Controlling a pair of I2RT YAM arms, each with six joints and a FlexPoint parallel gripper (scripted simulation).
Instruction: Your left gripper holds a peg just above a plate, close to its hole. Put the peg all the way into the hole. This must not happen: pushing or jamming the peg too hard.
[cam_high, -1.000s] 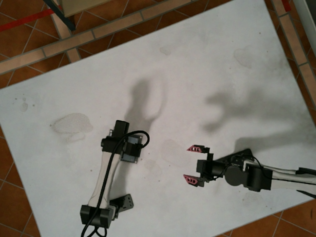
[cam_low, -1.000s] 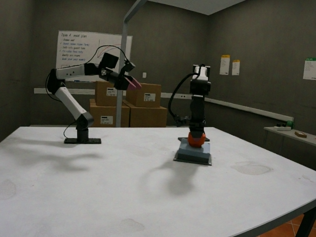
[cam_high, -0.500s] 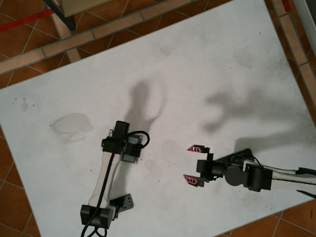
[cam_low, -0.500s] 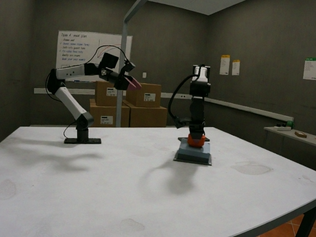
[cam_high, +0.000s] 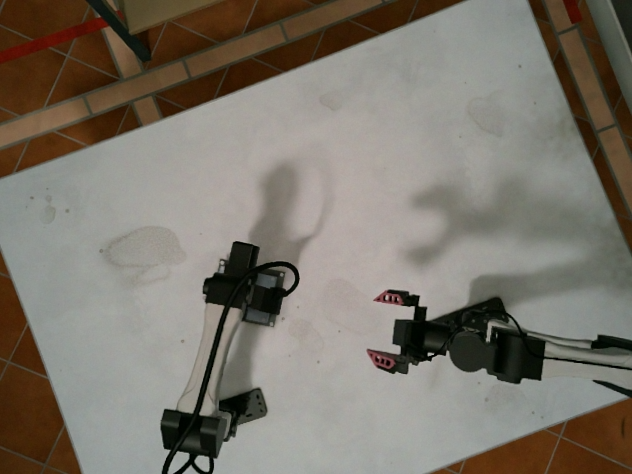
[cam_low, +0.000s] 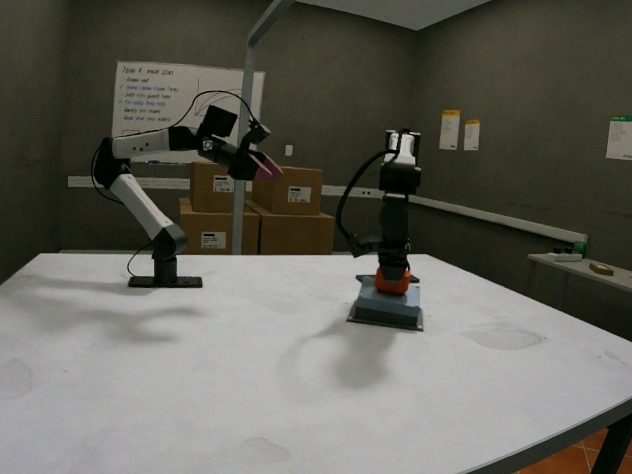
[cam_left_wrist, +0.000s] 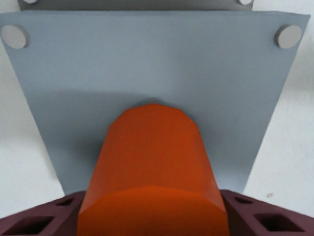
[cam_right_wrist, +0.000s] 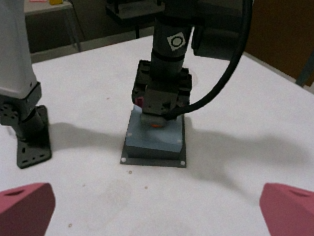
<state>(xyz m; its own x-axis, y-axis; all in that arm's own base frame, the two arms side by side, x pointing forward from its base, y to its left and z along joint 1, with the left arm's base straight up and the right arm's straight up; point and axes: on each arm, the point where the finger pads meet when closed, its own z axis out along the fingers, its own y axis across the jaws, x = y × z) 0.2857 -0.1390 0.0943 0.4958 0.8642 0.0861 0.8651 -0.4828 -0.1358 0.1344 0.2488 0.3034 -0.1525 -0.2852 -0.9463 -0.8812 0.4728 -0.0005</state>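
My left hand is 2 cm above the orange peg. Also, from my left hand: grey post (119 cm behind, 18 cm to the right, 2 cm above); then blue-grey plate (5 cm below, 1 cm behind).
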